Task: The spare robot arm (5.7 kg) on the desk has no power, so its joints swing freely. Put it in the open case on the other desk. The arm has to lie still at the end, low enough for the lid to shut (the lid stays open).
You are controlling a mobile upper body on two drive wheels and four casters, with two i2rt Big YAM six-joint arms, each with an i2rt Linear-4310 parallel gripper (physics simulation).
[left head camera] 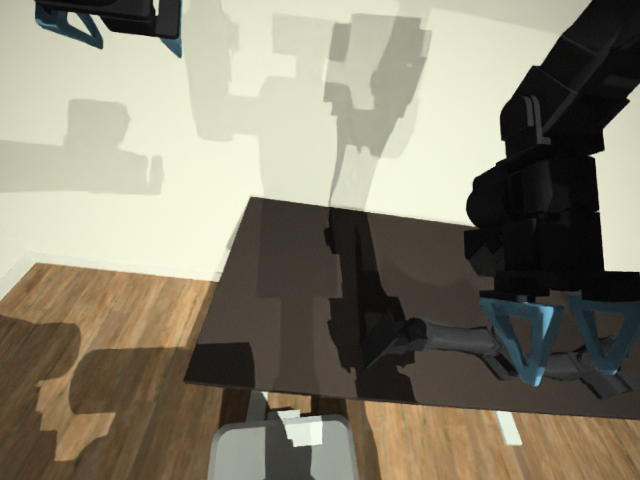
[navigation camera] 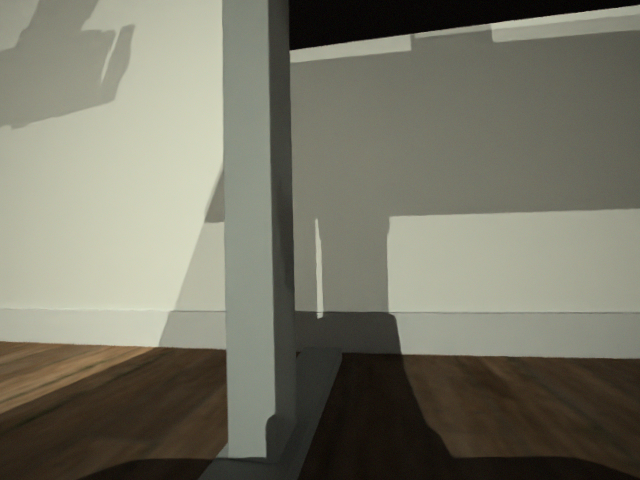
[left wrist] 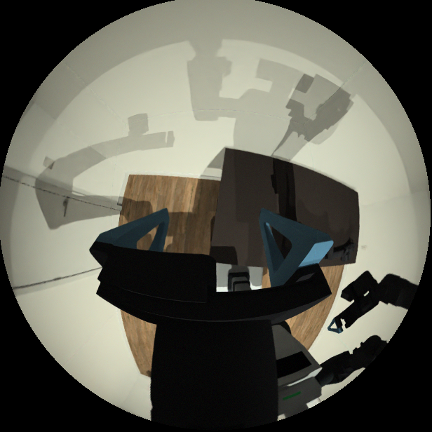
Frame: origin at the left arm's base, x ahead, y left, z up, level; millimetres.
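Seen in the pictures: left gripper, between the fingertips: [left head camera: 141, 48]; right gripper, between the fingertips: [left head camera: 569, 377].
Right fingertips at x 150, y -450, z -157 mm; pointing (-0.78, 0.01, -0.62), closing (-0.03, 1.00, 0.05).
A point is followed by its place in that frame.
The grey spare arm [left head camera: 457, 338] [left wrist: 344, 252] lies stretched out along the near right part of the dark desk top [left head camera: 429, 253] @(x 762, y -799, z -690 mm) [left wrist: 250, 195], bent at its joints. My right gripper [left head camera: 571, 378] @(x 150, y -450, z -157 mm) is open, fingers pointing down, in front of the spare arm's right part in the head view; nothing shows held between its fingers, and its exact height is hard to tell. My left gripper [left head camera: 140, 50] @(x 548, y 1, z -31 mm) [left wrist: 213, 213] is open and empty, high up and off to the left of the spare arm. The open case and the other desk do not show.
A pale wall [left head camera: 155, 222] @(x 1186, y 419, z -955 mm) stands behind the desk. A grey desk leg [navigation camera: 249, 232] @(x 652, y -148, z -1164 mm) rises close in front of the navigation camera, on a floor foot [navigation camera: 315, 382]. The rounded grey top of my base [left head camera: 235, 449] @(x 237, y -51, z -1150 mm) shows below the desk's near edge. Wooden floor [left head camera: 155, 310] @(x 944, y 479, z -1410 mm) lies left of the desk.
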